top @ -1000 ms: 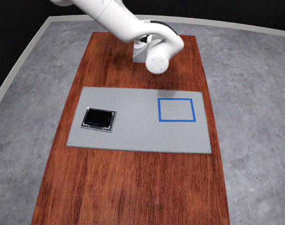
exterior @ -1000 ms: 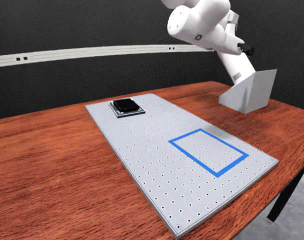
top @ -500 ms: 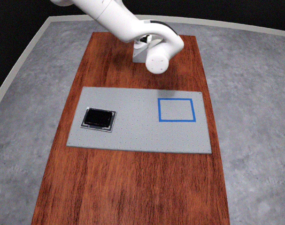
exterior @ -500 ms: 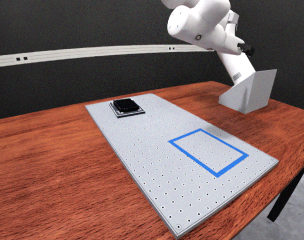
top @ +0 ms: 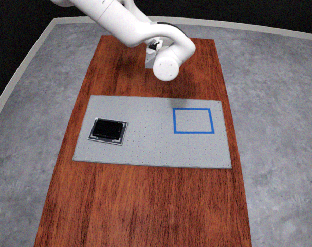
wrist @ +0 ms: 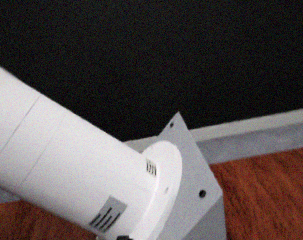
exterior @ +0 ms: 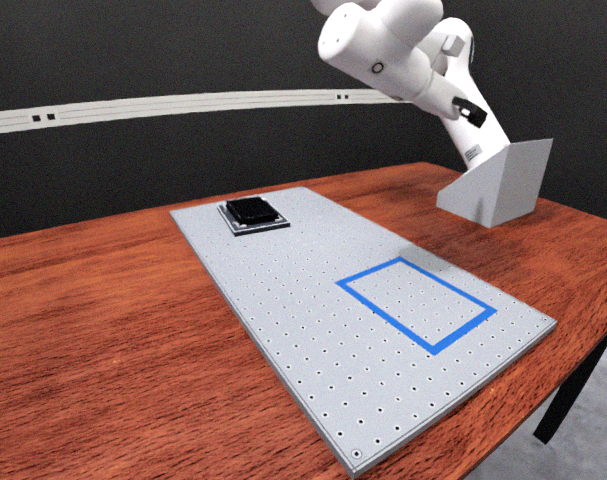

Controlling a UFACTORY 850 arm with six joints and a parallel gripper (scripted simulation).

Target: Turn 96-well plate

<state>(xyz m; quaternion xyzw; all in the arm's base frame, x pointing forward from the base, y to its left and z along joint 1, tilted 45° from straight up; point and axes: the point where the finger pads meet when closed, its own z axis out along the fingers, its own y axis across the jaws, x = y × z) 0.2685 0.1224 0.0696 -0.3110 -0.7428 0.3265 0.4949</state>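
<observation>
My hand is 310 mm short of the black 96-well plate, 280 mm to the left of it and 220 mm above it. Also, from my hand: dark plate nest N1: 310 mm ahead, 280 mm to the right, 240 mm below.
</observation>
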